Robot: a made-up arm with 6 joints.
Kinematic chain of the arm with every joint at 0, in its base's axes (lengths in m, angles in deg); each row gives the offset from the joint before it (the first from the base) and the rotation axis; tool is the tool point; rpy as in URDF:
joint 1: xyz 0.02 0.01 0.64 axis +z
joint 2: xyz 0.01 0 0.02 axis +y
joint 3: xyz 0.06 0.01 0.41 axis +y
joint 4: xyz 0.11 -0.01 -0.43 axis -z
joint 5: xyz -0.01 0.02 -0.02 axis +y
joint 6: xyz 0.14 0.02 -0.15 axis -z
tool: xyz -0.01 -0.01 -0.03 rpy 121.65 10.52 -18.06
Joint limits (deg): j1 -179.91..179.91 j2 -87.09..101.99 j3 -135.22..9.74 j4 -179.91..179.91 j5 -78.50..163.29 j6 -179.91..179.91
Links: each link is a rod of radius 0.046 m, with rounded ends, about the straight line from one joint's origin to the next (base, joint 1, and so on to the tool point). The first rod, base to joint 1, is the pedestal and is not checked.
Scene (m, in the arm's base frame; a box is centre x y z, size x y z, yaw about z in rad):
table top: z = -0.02
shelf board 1: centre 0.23 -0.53 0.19 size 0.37 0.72 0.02 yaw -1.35
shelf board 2: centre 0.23 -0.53 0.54 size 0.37 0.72 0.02 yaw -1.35
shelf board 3: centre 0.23 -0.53 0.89 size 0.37 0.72 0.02 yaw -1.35
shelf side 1: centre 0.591 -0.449 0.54 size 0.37 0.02 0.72 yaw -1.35
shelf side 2: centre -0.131 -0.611 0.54 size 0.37 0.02 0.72 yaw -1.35
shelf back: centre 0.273 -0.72 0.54 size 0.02 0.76 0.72 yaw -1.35
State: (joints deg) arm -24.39 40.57 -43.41 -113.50 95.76 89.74
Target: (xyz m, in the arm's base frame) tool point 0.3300 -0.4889 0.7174
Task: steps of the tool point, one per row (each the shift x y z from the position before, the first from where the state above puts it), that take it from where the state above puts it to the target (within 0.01 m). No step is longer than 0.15 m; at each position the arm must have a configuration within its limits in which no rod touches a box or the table.
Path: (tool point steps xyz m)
1: -0.0061 0.1264 -0.0042
2: -0.0444 0.0984 0.0042
3: 0.0204 -0.0270 0.0894
4: -0.0083 -0.0184 0.0911
5: -0.0324 -0.0062 0.0848
6: -0.0496 0.0075 0.0731
7: 0.0444 -0.0834 -0.0018
8: 0.0234 -0.0981 0.0005
9: -0.0031 -0.1069 0.0013

